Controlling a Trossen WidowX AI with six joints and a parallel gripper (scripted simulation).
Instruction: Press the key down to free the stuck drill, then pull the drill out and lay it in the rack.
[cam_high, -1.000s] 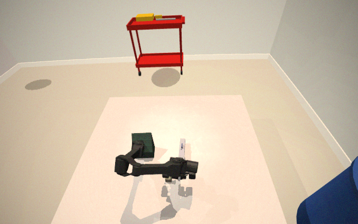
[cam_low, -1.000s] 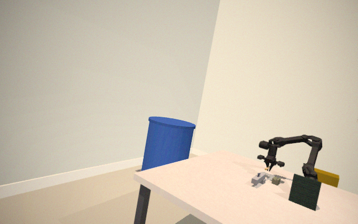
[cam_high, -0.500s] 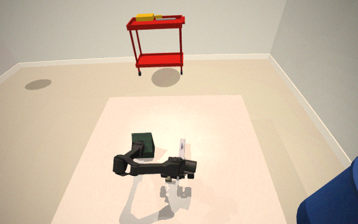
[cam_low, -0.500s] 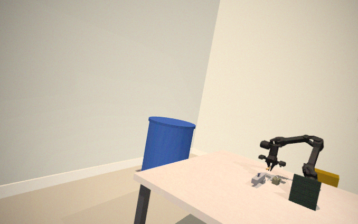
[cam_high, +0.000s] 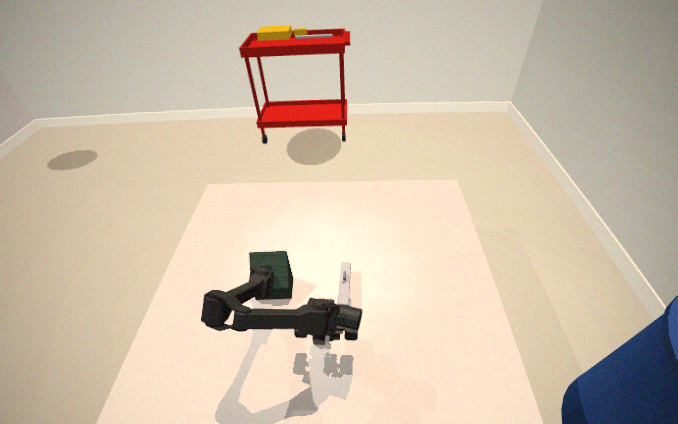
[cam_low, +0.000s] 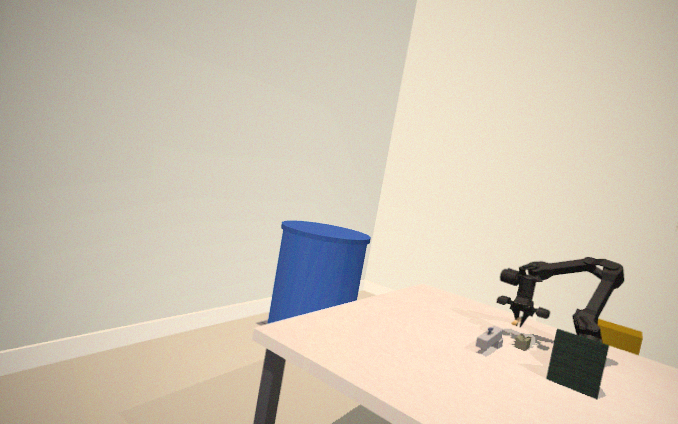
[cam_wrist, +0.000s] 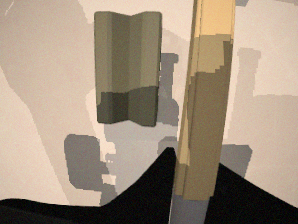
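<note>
The olive rack lies 5 cm to the left of my gripper tip, 4 cm below it and 3 cm behind it. Round my gripper tip: dark blue key (22 cm to the left, 8 cm ahead, 1 cm below); grey block (20 cm to the left, 8 cm ahead, 2 cm below); tan drill (4 cm to the left, 3 cm above, 1 cm ahead).
</note>
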